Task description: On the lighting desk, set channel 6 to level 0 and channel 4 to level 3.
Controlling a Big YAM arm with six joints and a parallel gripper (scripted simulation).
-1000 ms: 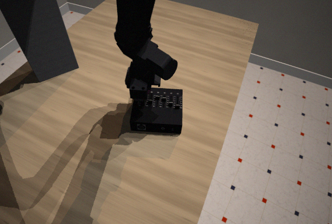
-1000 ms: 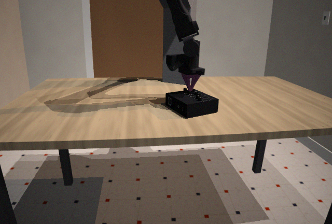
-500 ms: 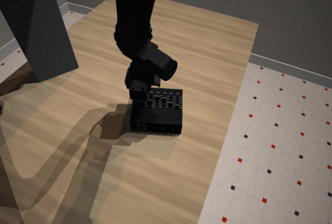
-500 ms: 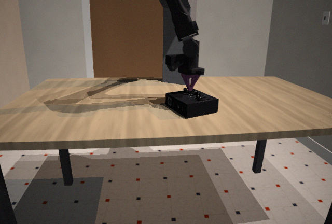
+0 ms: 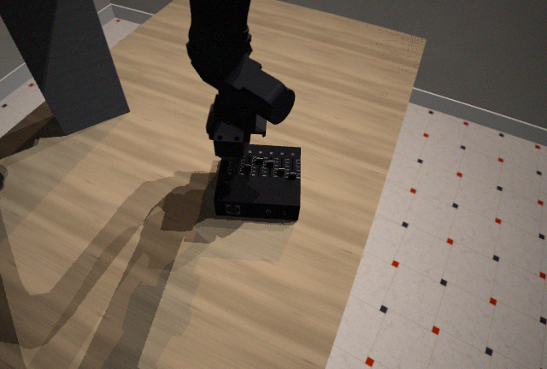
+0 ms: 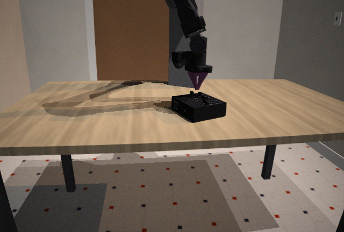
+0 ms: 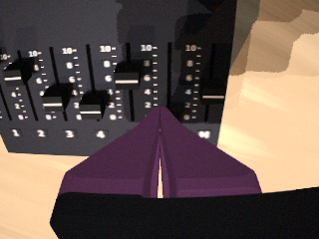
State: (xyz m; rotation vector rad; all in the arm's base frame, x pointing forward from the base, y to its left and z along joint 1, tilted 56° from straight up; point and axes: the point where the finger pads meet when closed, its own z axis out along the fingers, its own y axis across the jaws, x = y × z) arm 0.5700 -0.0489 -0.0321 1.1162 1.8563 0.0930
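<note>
Now: hand 20 mm to the right of the channel 6 cap, 20 mm above it and 10 mm past it. The rest, counted from my hand: channel 5 cap (20 mm below, 20 mm ahead, 10 mm to the right); then channel 4 cap (40 mm ahead, 20 mm below, 10 mm to the left); then channel 3 cap (60 mm ahead, 20 mm below, 10 mm to the left).
</note>
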